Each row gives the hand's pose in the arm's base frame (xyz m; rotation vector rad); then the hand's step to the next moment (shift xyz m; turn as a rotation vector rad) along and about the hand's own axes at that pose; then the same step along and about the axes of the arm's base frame.
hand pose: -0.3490 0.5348 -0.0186 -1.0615 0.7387 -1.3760
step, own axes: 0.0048 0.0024 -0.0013 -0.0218 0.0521 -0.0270
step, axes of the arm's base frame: 0.0003 -0.0052 -0.0019 -0.0057 0.0113 -0.0613
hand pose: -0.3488 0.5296 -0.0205 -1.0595 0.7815 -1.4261
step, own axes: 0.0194 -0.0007 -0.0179 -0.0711 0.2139 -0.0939
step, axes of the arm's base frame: -0.0159 -0.0209 -0.0027 -0.0072 0.0299 -0.2422
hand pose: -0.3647 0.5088 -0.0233 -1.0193 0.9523 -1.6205
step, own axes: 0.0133 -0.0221 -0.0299 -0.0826 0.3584 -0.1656
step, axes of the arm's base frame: -0.0373 -0.0042 0.0124 -0.0266 0.0158 -0.4022
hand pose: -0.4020 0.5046 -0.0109 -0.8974 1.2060 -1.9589
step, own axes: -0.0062 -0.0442 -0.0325 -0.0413 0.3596 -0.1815
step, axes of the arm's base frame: -0.0311 0.0359 0.0282 -0.0620 -0.0107 -0.4000
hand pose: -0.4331 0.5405 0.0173 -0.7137 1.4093 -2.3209
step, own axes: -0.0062 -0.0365 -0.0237 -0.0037 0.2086 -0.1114
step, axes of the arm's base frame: -0.0093 0.0370 0.0219 -0.0561 -0.0123 -0.2294
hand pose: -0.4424 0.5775 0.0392 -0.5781 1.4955 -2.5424
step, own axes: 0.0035 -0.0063 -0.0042 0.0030 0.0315 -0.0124
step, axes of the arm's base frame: -0.0044 0.0055 0.0045 -0.0100 -0.0065 -0.0318
